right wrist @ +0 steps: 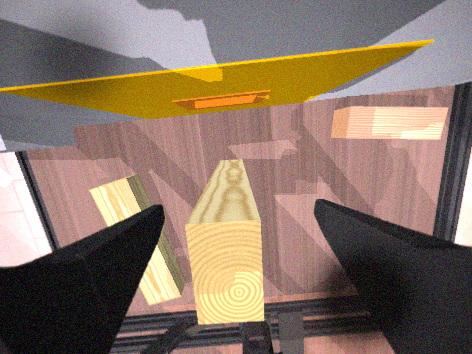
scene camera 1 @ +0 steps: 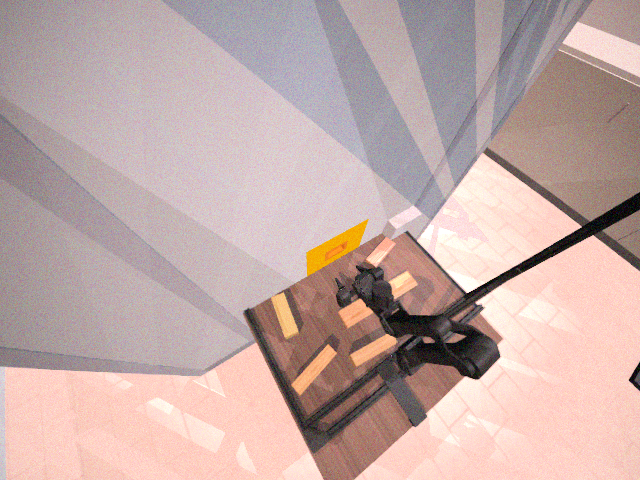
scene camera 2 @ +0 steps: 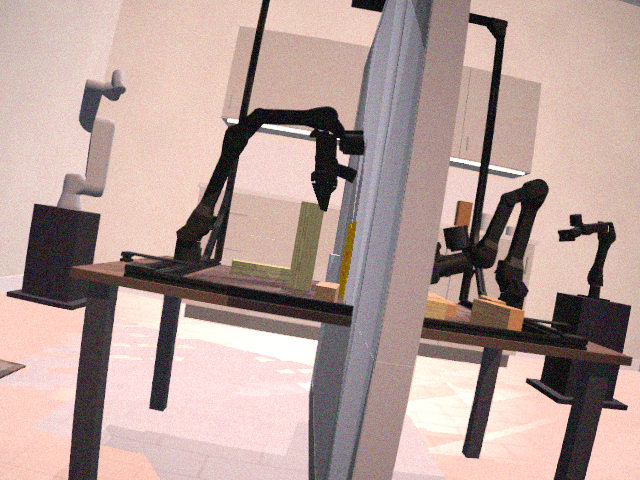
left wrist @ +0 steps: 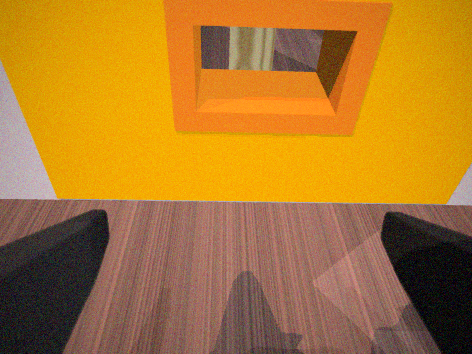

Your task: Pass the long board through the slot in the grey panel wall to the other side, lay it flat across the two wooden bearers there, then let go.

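Places are measured from the left arm's base along level axes (x right, y ahead, z up), in metres.
Where they show: left gripper, fingertip midpoint: (scene camera 1: 345, 272) (left wrist: 248, 224); right gripper, fingertip midpoint: (right wrist: 240, 208) (scene camera 2: 323, 211); left arm's base, link origin: (scene camera 1: 405, 360); right arm's base, link origin: (right wrist: 255, 327) (scene camera 2: 185, 262).
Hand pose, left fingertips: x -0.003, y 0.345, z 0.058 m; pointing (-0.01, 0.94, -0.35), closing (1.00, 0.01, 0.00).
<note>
Things, the pixels of their top centre, and the offset from my left fingertips. "spot": a spot on its surface instead.
- long board, top centre: (right wrist: 227, 275) (scene camera 2: 313, 203) dy +0.251, dx +0.017, dz +0.158 m
- orange-framed slot, surface spot: (left wrist: 181, 75) (scene camera 1: 326, 256) spot: dy +0.086, dx -0.029, dz +0.011 m
- yellowish block, surface spot: (right wrist: 112, 197) spot: dy +0.255, dx +0.210, dz -0.039 m
- pinkish block, top centre: (right wrist: 396, 123) (scene camera 2: 328, 284) dy +0.186, dx -0.230, dz -0.033 m
The long board (scene camera 2: 306, 245) (right wrist: 227, 270) stands upright on the table at the left of the wall in scene camera 2; part shows through the slot in the left wrist view. My right gripper (scene camera 2: 323, 209) (right wrist: 240, 208) is open and empty by its top end, fingers apart from the wood. My left gripper (scene camera 1: 349, 274) (left wrist: 248, 224) is open and empty on the wall's other side, facing the orange-framed slot (scene camera 1: 328, 255) (left wrist: 181, 75). The wall partly hides it in scene camera 2. Wooden pieces (scene camera 1: 355, 313) (scene camera 1: 373, 349) lie near it; I cannot tell which two are the bearers.
The grey panel wall (scene camera 1: 206, 129) (scene camera 2: 392, 206) with its yellow plate (left wrist: 100, 125) (right wrist: 125, 95) divides the table. More wooden pieces (scene camera 1: 284, 315) (scene camera 1: 313, 369) (scene camera 1: 405, 283) lie on the left arm's side. A yellowish block (right wrist: 112, 197) and a pinkish block (right wrist: 400, 122) flank the upright board.
</note>
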